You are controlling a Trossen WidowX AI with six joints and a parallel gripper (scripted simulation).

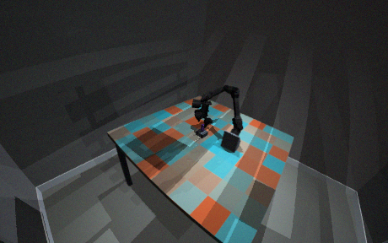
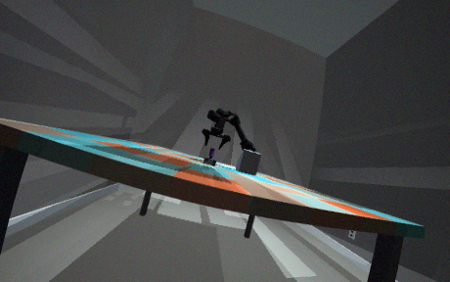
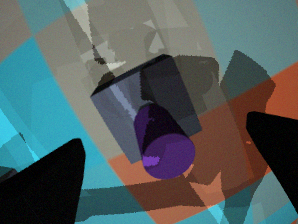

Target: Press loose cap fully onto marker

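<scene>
Right now my gripper tip is 30 mm above the purple marker cap, 10 mm to the left of it and 10 mm past it.
</scene>
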